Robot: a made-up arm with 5 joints.
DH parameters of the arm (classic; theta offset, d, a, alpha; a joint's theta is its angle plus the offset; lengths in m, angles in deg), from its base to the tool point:
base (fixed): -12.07 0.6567 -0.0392 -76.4
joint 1: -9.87 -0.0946 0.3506 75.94
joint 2: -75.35 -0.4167 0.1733 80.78
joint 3: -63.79 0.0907 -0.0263 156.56
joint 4: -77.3 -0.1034 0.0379 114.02
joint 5: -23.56 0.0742 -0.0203 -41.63
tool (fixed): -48.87 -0.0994 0 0
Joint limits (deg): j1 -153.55..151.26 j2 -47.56..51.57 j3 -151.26..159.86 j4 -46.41..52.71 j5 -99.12..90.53
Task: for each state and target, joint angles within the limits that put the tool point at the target. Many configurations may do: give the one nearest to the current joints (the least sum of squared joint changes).
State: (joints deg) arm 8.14 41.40 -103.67 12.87 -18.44
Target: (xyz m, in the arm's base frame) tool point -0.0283 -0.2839 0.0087
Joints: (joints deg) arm 59.94 51.57 -88.91 5.97 -64.50
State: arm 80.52 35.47 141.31 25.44 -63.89
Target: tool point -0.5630 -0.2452 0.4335
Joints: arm 123.46 23.85 134.25 32.55 -79.02
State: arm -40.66 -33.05 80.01 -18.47 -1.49
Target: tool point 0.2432 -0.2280 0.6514
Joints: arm -70.13 -47.56 93.26 -22.70 9.37
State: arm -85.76 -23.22 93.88 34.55 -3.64
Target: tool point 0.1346 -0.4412 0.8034
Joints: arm -94.95 -1.40 98.78 35.22 -13.82
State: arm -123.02 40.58 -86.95 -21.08 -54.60
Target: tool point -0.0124 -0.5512 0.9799
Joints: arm -103.22 28.14 -84.76 -24.79 -59.19
